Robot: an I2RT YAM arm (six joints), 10 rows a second.
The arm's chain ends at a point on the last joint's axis. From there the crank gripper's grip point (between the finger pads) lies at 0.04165 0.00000 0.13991 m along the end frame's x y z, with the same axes.
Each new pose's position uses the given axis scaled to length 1; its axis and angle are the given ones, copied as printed.
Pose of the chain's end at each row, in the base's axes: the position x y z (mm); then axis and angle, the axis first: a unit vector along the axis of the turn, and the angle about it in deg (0 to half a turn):
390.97 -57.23 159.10 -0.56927 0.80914 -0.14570 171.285
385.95 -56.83 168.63 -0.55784 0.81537 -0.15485 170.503
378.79 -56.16 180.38 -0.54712 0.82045 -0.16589 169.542
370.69 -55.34 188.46 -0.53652 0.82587 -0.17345 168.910
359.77 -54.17 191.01 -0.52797 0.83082 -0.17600 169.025
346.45 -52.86 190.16 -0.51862 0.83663 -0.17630 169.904
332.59 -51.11 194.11 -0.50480 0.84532 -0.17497 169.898
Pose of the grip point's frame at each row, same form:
416.87 -117.03 28.47 -0.56927 0.80914 -0.14570 171.285
413.44 -117.73 38.84 -0.55784 0.81537 -0.15485 170.503
408.58 -118.37 51.73 -0.54712 0.82045 -0.16589 169.542
401.59 -118.57 60.57 -0.53652 0.82587 -0.17345 168.910
389.78 -118.25 63.33 -0.52797 0.83082 -0.17600 169.025
373.58 -118.24 62.50 -0.51862 0.83663 -0.17630 169.904
357.92 -116.34 65.99 -0.50480 0.84532 -0.17497 169.898

